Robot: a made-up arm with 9 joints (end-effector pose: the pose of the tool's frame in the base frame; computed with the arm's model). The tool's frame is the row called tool. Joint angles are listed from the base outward.
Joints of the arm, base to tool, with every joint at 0 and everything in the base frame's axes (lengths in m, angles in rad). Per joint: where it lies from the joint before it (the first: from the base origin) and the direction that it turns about. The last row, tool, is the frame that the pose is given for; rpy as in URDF.
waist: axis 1 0 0 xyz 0.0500 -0.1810 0.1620
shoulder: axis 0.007 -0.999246 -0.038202 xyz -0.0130 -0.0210 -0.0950
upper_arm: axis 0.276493 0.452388 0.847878 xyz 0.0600 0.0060 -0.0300
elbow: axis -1 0 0 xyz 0.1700 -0.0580 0.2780
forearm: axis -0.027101 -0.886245 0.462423 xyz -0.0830 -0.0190 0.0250
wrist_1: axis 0 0 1 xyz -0.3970 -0.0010 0.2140
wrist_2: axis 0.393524 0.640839 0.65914 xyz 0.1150 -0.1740 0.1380
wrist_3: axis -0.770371 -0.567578 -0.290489 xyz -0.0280 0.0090 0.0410
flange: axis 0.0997 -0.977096 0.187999 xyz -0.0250 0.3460 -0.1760
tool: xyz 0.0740 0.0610 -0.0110 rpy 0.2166 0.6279 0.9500
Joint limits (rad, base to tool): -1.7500..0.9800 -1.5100..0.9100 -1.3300..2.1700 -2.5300..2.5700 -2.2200..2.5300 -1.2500..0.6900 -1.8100..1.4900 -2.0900..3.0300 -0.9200..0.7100
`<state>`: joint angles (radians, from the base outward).
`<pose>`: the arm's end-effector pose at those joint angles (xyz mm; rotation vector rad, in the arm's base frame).
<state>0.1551 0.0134 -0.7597 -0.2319 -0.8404 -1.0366 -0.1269 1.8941 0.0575</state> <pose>-650.4 -455.9 657.7 -0.9034 2.1444 -1.2835</pose>
Working (the frame after each row of the table, in the pose's form):
after waist: 50.0 -181.0 162.0 0.1551 0.0000 0.0000
after shoulder: 37.0 -187.1 64.9 0.1552 -0.0133 -0.0015
after upper_arm: 97.4 -176.7 37.0 -0.0578 -0.3048 -0.6708
after elbow: 115.3 -282.8 350.0 0.1635 -0.3808 -0.6317
after forearm: 33.6 -248.7 343.3 0.4827 0.3740 -0.8951
after wrist_1: -171.6 -108.6 719.7 0.2655 0.6399 -1.8941
after wrist_2: -361.1 -224.5 834.7 0.1307 0.6510 -1.9554
after wrist_3: -332.4 -225.2 876.2 -1.9633 1.1964 -1.2190
after flange: -634.3 -361.9 672.5 -1.9713 1.1727 -1.1530

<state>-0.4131 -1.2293 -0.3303 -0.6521 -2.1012 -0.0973 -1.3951 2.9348 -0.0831</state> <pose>696.4 -1118.4 -28.1 1.8575 -0.4662 -1.4702</pose>
Working (the frame after each row of the table, in the pose's form):
after waist: 50.0 -181.0 162.0 -0.4131 0.0000 0.0000
after shoulder: 37.0 -238.4 83.4 -0.3680 1.2200 -0.2073
after upper_arm: 28.6 -258.7 19.8 -0.6241 1.0302 -0.3593
after elbow: 354.6 -311.3 42.2 -0.0366 0.8452 -0.6581
after forearm: 322.4 -286.2 121.0 -0.2848 -2.6479 1.6373
after wrist_1: 689.5 -540.7 58.1 -0.1533 -2.6167 1.6084
after wrist_2: 551.6 -727.2 151.6 -1.5485 2.3977 -0.5628
after wrist_3: 571.9 -706.3 110.4 -1.5214 0.0421 2.7174
after flange: 722.2 -1058.8 43.3 -1.6265 0.0206 2.6461

